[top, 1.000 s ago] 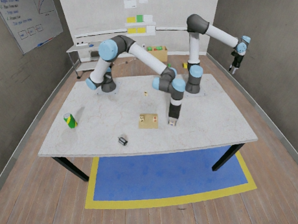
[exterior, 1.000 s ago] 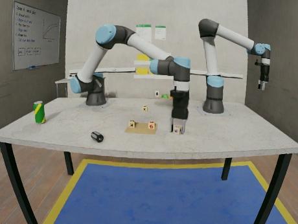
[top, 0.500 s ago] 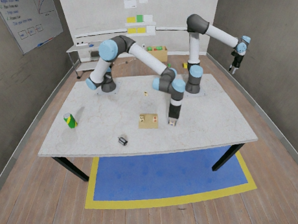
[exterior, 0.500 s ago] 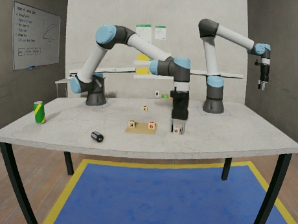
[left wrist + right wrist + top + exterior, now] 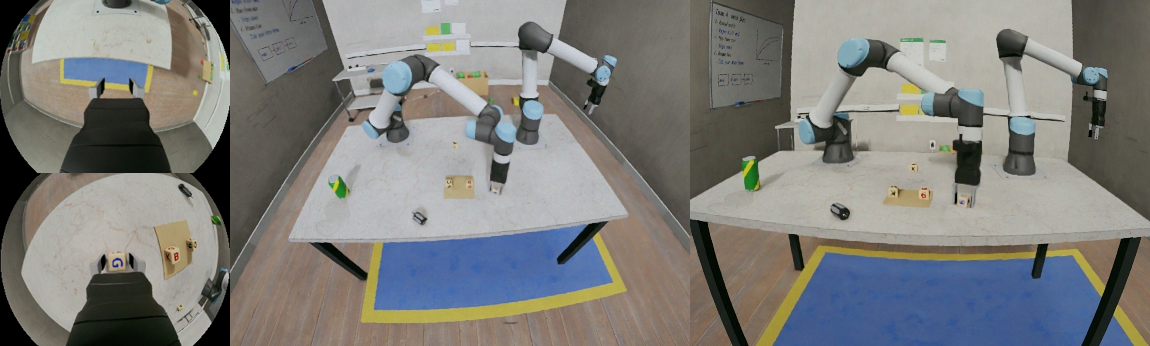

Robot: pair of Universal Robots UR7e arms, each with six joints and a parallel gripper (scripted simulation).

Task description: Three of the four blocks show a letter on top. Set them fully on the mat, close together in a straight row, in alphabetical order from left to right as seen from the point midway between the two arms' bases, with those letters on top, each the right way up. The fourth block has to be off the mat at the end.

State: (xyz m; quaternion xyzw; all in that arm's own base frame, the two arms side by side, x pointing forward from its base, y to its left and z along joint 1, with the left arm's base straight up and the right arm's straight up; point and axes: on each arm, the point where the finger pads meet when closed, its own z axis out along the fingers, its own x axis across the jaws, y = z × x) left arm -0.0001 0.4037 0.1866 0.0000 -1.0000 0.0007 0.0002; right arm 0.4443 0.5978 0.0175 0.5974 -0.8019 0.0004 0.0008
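The blue-marked block is right at my right hand. From my right hand the other things lie so: black mouse-like object 330 mm to the right, 160 mm ahead; yellow can 760 mm to the right, 50 mm ahead, 40 mm above; tan mat 170 mm to the right, 30 mm behind, 20 mm below.
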